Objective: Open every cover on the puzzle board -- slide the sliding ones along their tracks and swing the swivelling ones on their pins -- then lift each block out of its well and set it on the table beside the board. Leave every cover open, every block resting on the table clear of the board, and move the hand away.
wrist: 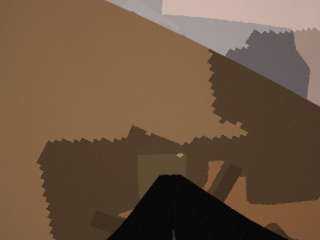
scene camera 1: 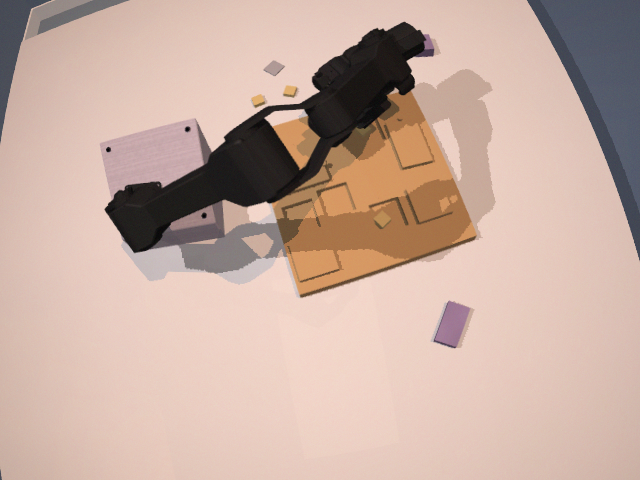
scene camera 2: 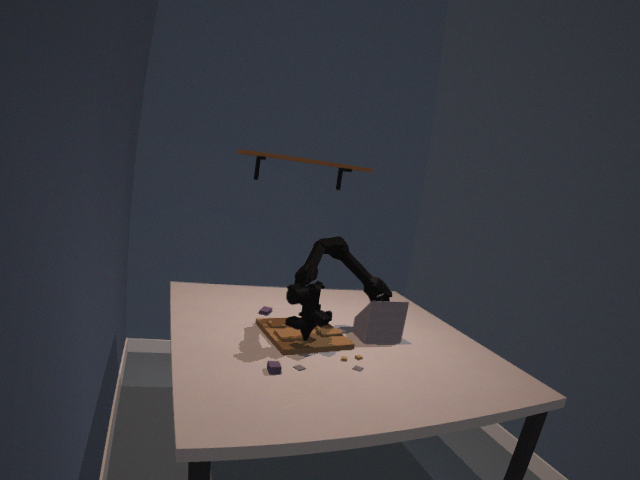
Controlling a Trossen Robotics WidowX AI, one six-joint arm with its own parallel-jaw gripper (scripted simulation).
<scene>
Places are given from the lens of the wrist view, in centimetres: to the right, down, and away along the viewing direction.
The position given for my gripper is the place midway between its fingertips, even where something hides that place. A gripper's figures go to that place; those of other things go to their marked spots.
my gripper [wrist: 169,185]: 0, 3, 10
orange puzzle board [wrist: 90,90]: -3, -1, 9
</scene>
